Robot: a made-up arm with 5 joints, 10 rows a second.
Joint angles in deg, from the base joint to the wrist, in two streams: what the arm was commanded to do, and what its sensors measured. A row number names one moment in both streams.
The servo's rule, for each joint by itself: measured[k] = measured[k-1] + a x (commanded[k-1-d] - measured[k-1]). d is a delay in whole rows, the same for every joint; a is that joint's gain. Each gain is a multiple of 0.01, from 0.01 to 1. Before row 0 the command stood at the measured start. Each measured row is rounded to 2 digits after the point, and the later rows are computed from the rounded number. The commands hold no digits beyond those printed.
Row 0, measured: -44.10, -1.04, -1.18, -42.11, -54.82
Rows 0 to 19, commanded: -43.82, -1.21, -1.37, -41.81, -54.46; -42.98, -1.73, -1.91, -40.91, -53.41; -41.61, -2.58, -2.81, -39.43, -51.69; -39.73, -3.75, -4.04, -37.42, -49.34; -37.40, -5.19, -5.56, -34.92, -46.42; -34.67, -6.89, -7.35, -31.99, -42.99; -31.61, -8.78, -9.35, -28.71, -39.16; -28.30, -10.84, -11.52, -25.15, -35.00; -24.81, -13.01, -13.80, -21.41, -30.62; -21.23, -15.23, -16.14, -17.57, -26.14; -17.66, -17.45, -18.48, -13.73, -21.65; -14.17, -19.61, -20.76, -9.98, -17.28; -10.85, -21.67, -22.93, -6.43, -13.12; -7.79, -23.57, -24.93, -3.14, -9.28; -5.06, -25.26, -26.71, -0.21, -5.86; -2.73, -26.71, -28.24, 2.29, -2.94; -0.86, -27.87, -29.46, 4.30, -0.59; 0.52, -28.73, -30.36, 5.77, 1.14; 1.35, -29.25, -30.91, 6.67, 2.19; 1.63, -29.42, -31.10, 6.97, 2.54
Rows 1 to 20, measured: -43.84, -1.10, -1.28, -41.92, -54.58; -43.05, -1.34, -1.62, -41.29, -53.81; -41.73, -1.81, -2.26, -40.14, -52.41; -39.89, -2.55, -3.22, -38.45, -50.38; -37.60, -3.55, -4.48, -36.26, -47.77; -34.90, -4.82, -6.03, -33.61, -44.62; -31.87, -6.32, -7.82, -30.57, -41.02; -28.59, -8.04, -9.82, -27.21, -37.05; -25.11, -9.93, -11.97, -23.61, -32.81; -21.54, -11.94, -14.22, -19.87, -28.41; -17.97, -14.03, -16.52, -16.06, -23.95; -14.47, -16.15, -18.81, -12.29, -19.55; -11.14, -18.25, -21.03, -8.66, -15.31; -8.06, -20.27, -23.14, -5.24, -11.33; -5.30, -22.17, -25.07, -2.12, -7.72; -2.94, -23.90, -26.78, 0.61, -4.57; -1.03, -25.41, -28.23, 2.90, -1.94; 0.40, -26.67, -29.38, 4.68, 0.09; 1.27, -27.65, -30.21, 5.91, 1.48; 1.60, -28.32, -30.69, 6.57, 2.18
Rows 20 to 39, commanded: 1.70, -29.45, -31.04, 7.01, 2.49; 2.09, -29.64, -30.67, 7.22, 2.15; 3.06, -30.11, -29.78, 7.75, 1.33; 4.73, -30.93, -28.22, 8.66, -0.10; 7.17, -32.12, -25.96, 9.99, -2.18; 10.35, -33.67, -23.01, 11.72, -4.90; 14.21, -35.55, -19.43, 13.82, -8.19; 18.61, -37.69, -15.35, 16.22, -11.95; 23.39, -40.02, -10.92, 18.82, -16.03; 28.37, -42.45, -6.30, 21.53, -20.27; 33.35, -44.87, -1.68, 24.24, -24.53; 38.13, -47.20, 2.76, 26.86, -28.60; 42.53, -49.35, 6.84, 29.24, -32.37; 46.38, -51.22, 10.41, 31.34, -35.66; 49.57, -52.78, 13.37, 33.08, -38.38; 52.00, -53.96, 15.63, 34.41, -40.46; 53.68, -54.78, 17.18, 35.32, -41.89; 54.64, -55.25, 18.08, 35.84, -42.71; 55.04, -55.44, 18.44, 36.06, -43.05; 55.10, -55.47, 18.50, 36.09, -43.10
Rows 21 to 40, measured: 1.69, -28.75, -30.88, 6.84, 2.38; 2.06, -29.09, -30.77, 7.08, 2.23; 2.98, -29.48, -30.24, 7.50, 1.64; 4.59, -30.03, -29.15, 8.22, 0.49; 6.96, -30.82, -27.43, 9.32, -1.27; 10.08, -31.90, -25.04, 10.81, -3.67; 13.88, -33.29, -22.01, 12.68, -6.65; 18.23, -34.96, -18.41, 14.87, -10.15; 22.98, -36.88, -14.37, 17.32, -14.03; 27.94, -39.00, -10.01, 19.93, -18.15; 32.92, -41.23, -5.51, 22.60, -22.36; 37.71, -43.50, -1.04, 25.24, -26.48; 42.14, -45.72, 3.22, 27.72, -30.37; 46.04, -47.81, 7.10, 29.96, -33.86; 49.29, -49.70, 10.49, 31.89, -36.84; 51.78, -51.32, 13.27, 33.45, -39.23; 53.53, -52.63, 15.38, 34.61, -40.99; 54.55, -53.63, 16.84, 35.37, -42.13; 55.00, -54.32, 17.70, 35.80, -42.74; 55.09, -54.76, 18.13, 35.98, -42.98
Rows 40 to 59, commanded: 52.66, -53.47, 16.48, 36.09, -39.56; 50.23, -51.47, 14.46, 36.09, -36.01; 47.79, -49.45, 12.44, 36.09, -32.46; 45.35, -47.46, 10.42, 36.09, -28.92; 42.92, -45.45, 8.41, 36.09, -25.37; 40.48, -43.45, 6.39, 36.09, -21.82; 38.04, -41.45, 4.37, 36.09, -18.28; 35.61, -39.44, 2.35, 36.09, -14.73; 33.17, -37.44, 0.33, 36.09, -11.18; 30.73, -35.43, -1.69, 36.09, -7.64; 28.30, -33.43, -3.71, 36.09, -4.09; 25.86, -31.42, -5.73, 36.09, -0.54; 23.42, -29.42, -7.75, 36.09, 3.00; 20.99, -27.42, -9.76, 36.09, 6.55; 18.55, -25.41, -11.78, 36.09, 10.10; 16.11, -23.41, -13.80, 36.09, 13.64; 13.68, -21.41, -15.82, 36.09, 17.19; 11.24, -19.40, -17.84, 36.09, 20.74; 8.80, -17.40, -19.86, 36.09, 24.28; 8.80, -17.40, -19.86, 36.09, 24.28
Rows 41 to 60, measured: 52.85, -54.27, 17.24, 36.05, -40.72; 50.44, -53.21, 15.74, 36.07, -37.61; 48.00, -51.78, 13.96, 36.08, -34.21; 45.56, -50.14, 12.05, 36.09, -30.72; 43.13, -48.36, 10.08, 36.09, -27.19; 40.69, -46.49, 8.09, 36.09, -23.65; 38.25, -44.57, 6.08, 36.09, -20.11; 35.82, -42.62, 4.07, 36.09, -16.56; 33.38, -40.65, 2.05, 36.09, -13.01; 30.94, -38.67, 0.03, 36.09, -9.47; 28.51, -36.68, -1.99, 36.09, -5.92; 26.07, -34.68, -4.01, 36.09, -2.37; 23.63, -32.68, -6.03, 36.09, 1.17; 21.20, -30.68, -8.04, 36.09, 4.72; 18.76, -28.68, -10.06, 36.09, 8.27; 16.32, -26.68, -12.08, 36.09, 11.81; 13.89, -24.68, -14.10, 36.09, 15.36; 11.45, -22.67, -16.12, 36.09, 18.91; 9.01, -20.67, -18.14, 36.09, 22.45; 8.82, -19.43, -19.07, 36.09, 23.66
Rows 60 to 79, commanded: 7.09, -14.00, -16.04, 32.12, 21.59; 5.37, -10.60, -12.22, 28.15, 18.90; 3.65, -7.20, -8.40, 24.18, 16.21; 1.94, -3.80, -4.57, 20.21, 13.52; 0.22, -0.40, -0.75, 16.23, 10.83; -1.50, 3.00, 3.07, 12.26, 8.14; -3.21, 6.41, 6.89, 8.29, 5.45; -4.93, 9.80, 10.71, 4.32, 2.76; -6.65, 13.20, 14.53, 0.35, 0.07; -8.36, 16.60, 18.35, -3.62, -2.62; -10.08, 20.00, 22.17, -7.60, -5.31; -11.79, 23.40, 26.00, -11.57, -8.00; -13.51, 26.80, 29.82, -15.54, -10.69; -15.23, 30.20, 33.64, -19.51, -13.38; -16.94, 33.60, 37.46, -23.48, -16.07; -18.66, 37.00, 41.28, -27.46, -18.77; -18.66, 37.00, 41.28, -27.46, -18.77; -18.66, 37.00, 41.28, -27.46, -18.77; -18.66, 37.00, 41.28, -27.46, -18.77; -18.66, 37.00, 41.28, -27.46, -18.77
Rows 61 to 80, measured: 7.23, -17.37, -17.43, 33.63, 22.29; 5.52, -14.80, -14.62, 30.23, 20.05; 3.80, -11.91, -11.26, 26.48, 17.52; 2.09, -8.83, -7.65, 22.59, 14.88; 0.37, -5.63, -3.92, 18.65, 12.21; -1.35, -2.35, -0.15, 14.69, 9.52; -3.06, 0.98, 3.65, 10.72, 6.83; -4.78, 4.33, 7.46, 6.75, 4.14; -6.50, 7.70, 11.28, 2.78, 1.45; -8.21, 11.08, 15.10, -1.19, -1.24; -9.93, 14.47, 18.92, -5.16, -3.93; -11.64, 17.86, 22.74, -9.13, -6.62; -13.36, 21.26, 26.56, -13.10, -9.31; -15.08, 24.66, 30.38, -17.07, -12.00; -16.79, 28.06, 34.20, -21.04, -14.69; -18.51, 31.46, 38.02, -25.02, -17.38; -18.65, 33.57, 39.78, -26.53, -18.30; -18.66, 34.87, 40.59, -27.11, -18.61; -18.66, 35.68, 40.96, -27.33, -18.72; -18.66, 36.18, 41.13, -27.41, -18.75
